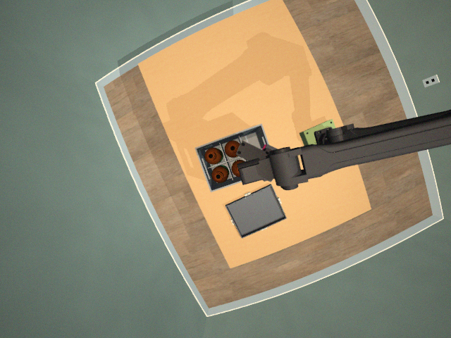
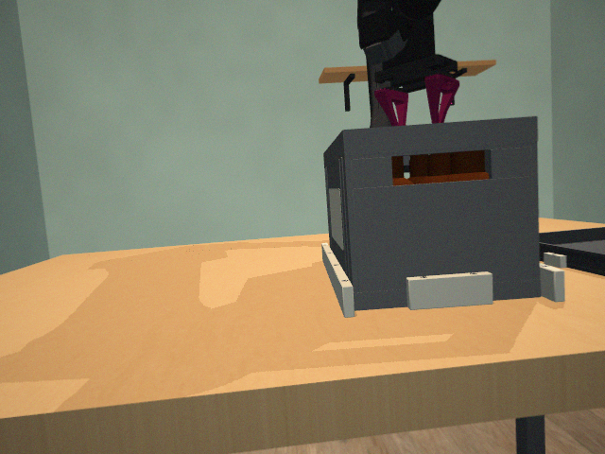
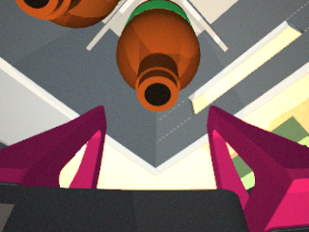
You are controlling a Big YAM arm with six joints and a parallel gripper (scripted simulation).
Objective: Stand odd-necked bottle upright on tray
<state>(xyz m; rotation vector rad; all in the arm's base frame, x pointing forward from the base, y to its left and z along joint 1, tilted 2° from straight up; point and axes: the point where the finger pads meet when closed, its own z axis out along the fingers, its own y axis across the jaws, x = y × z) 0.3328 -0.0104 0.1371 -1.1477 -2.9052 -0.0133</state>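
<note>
My gripper is now 11 cm above the dark grey crate, 9 cm short of it and 4 cm to the left of it. Also, from my hand: grey tray 24 cm to the left, 18 cm below, 8 cm ahead.
</note>
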